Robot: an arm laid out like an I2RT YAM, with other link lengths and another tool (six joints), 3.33 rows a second.
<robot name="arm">
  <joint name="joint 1" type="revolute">
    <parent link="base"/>
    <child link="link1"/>
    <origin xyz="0 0 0.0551" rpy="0 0 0"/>
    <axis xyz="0 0 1"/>
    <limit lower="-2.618" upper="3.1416"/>
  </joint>
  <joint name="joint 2" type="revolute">
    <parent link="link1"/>
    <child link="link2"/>
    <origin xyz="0.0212 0.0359 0.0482" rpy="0 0 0"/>
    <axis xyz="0 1 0"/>
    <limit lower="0" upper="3.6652"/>
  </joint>
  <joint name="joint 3" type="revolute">
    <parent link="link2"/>
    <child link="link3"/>
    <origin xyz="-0.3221 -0.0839 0" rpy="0 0 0"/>
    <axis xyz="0 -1 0"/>
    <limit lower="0" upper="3.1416"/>
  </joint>
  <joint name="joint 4" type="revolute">
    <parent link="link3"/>
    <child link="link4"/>
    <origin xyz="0.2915 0.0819 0.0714" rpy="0 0 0"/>
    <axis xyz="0 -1 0"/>
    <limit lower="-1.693" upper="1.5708"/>
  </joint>
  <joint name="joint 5" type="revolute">
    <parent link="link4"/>
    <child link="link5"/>
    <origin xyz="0.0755 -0.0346 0.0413" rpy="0 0 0"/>
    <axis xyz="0 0 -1"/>
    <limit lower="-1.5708" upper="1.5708"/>
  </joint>
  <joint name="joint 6" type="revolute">
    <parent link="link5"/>
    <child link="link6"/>
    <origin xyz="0.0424 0 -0.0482" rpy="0 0 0"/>
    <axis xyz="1 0 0"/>
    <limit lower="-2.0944" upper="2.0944"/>
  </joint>
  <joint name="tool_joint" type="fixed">
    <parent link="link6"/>
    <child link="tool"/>
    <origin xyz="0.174 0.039 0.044" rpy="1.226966 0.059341 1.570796"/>
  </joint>
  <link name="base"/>
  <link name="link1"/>
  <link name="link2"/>
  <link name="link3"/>
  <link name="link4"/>
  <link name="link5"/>
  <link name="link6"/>
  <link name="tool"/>
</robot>
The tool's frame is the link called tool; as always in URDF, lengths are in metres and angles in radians.
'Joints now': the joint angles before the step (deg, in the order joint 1, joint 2, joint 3, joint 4, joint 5, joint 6). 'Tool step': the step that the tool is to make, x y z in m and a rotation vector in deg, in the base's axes. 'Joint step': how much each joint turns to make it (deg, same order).
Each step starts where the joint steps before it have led.
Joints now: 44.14 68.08 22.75 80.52 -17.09 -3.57
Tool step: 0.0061 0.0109 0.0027 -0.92 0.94 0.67
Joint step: 0.49 1.16 2.26 -2.38 -0.15 0.11
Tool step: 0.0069 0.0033 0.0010 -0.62 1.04 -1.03
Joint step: 0.18 -0.28 0.92 -2.50 1.17 -0.44
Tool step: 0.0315 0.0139 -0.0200 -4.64 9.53 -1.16
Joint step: -0.33 -1.00 2.25 -12.60 2.32 2.70
